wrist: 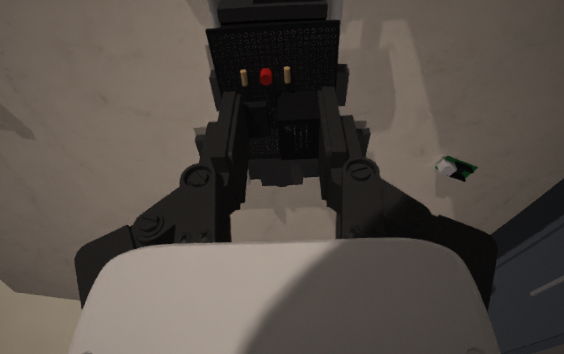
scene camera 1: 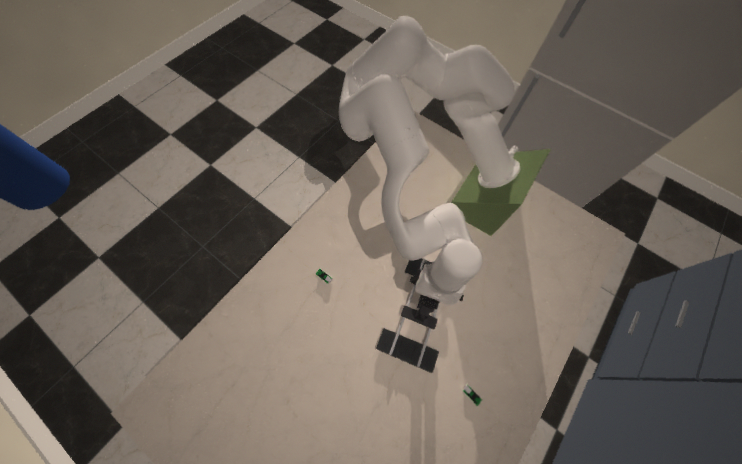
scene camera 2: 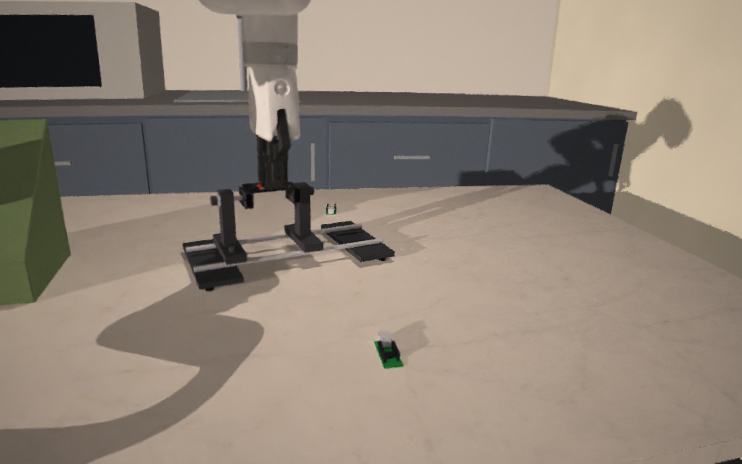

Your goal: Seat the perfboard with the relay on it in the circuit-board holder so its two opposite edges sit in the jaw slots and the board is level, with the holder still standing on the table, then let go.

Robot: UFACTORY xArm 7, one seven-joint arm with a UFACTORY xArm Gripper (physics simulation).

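Pixels of known places: gripper, fingertip midpoint: (wrist: pixel 280 114) (scene camera 1: pixel 430 295) (scene camera 2: pixel 272 184); arm's base, origin of the base link: (scene camera 1: pixel 498 174).
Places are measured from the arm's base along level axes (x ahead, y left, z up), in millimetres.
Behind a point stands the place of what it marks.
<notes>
The black perfboard (scene camera 2: pixel 264 187) @(y 39, x 431, z -13 mm) (wrist: pixel 272 47) @(y 47, x 412, z -16 mm) carries a black relay (wrist: pixel 298 137) @(y 64, x 439, z 3 mm), a red part and two tan pins. In scene camera 2 it looks about level and spans between the holder's jaws at the height of their tops. Whether its edges are inside the slots cannot be told. The circuit-board holder (scene camera 1: pixel 407 350) @(y 101, x 577, z -118 mm) (scene camera 2: pixel 358 241) @(y 77, x 578, z -117 mm) stands upright on the table on dark feet, with two rails and two posts. My gripper (scene camera 2: pixel 273 181) @(y 58, x 442, z -14 mm) (wrist: pixel 280 114) @(y 58, x 442, z -14 mm) points down over the board, its fingers shut on the relay side of the board. In scene camera 1 the arm hides much of the holder.
One small green board (scene camera 1: pixel 323 275) @(y -227, x 569, z -131 mm) (scene camera 2: pixel 389 352) @(y -227, x 570, z -131 mm) lies on the table (scene camera 1: pixel 273 350) @(y -184, x 816, z -135 mm) (scene camera 2: pixel 492 350) @(y -232, x 688, z -135 mm) to one side of the holder. Another (scene camera 1: pixel 472 394) @(y 303, x 551, z -133 mm) (scene camera 2: pixel 331 209) @(y 278, x 550, z -124 mm) (wrist: pixel 456 168) @(y 292, x 544, z -123 mm) lies on the other side. A green block (scene camera 1: pixel 492 210) @(y 51, x 120, z -7 mm) (scene camera 2: pixel 21 218) @(y -23, x 116, z -33 mm) is under the arm's base.
</notes>
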